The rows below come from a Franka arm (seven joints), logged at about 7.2 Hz.
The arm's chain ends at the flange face. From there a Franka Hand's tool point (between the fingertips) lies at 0.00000 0.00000 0.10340 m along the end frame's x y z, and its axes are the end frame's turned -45 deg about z.
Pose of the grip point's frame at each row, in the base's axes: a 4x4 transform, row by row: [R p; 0 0 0 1], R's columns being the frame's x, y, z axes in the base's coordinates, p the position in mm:
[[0.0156, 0.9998, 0.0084, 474.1], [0.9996, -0.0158, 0.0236, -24.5], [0.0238, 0.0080, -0.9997, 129.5], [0, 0, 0, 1]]
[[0.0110, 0.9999, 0.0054, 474.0], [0.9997, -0.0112, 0.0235, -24.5], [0.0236, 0.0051, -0.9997, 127.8], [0, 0, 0, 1]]
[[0.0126, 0.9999, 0.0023, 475.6], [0.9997, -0.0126, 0.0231, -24.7], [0.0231, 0.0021, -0.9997, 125.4], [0, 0, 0, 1]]
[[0.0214, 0.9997, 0.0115, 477.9], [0.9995, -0.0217, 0.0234, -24.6], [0.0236, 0.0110, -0.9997, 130.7], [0, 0, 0, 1]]
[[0.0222, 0.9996, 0.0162, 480.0], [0.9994, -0.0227, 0.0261, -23.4], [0.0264, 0.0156, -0.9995, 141.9], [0, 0, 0, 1]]
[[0.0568, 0.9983, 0.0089, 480.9], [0.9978, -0.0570, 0.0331, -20.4], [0.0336, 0.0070, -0.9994, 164.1], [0, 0, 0, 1]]
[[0.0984, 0.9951, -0.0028, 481.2], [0.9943, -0.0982, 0.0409, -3.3], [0.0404, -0.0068, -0.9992, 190.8], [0, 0, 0, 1]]
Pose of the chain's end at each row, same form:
[[0.7180, 0.6959, 0.0084, 473.2], [0.6957, -0.7180, 0.0236, -26.9], [0.0225, -0.0112, -0.9997, 232.9], [0, 0, 0, 1]]
[[0.7148, 0.6993, 0.0054, 473.4], [0.6990, -0.7148, 0.0235, -26.9], [0.0203, -0.0131, -0.9997, 231.2], [0, 0, 0, 1]]
[[0.7159, 0.6981, 0.0023, 475.4], [0.6980, -0.7158, 0.0231, -27.1], [0.0178, -0.0148, -0.9997, 228.8], [0, 0, 0, 1]]
[[0.7220, 0.6918, 0.0115, 476.7], [0.6914, -0.7221, 0.0234, -27.0], [0.0245, -0.0089, -0.9997, 234.1], [0, 0, 0, 1]]
[[0.7225, 0.6911, 0.0162, 478.3], [0.6906, -0.7227, 0.0261, -26.1], [0.0297, -0.0076, -0.9995, 245.2], [0, 0, 0, 1]]
[[0.7461, 0.6657, 0.0089, 480.0], [0.6652, -0.7459, 0.0331, -23.8], [0.0287, -0.0188, -0.9994, 267.4], [0, 0, 0, 1]]
[[0.7732, 0.6341, -0.0028, 481.5], [0.6336, -0.7725, 0.0409, -7.5], [0.0238, -0.0334, -0.9992, 294.1], [0, 0, 0, 1]]

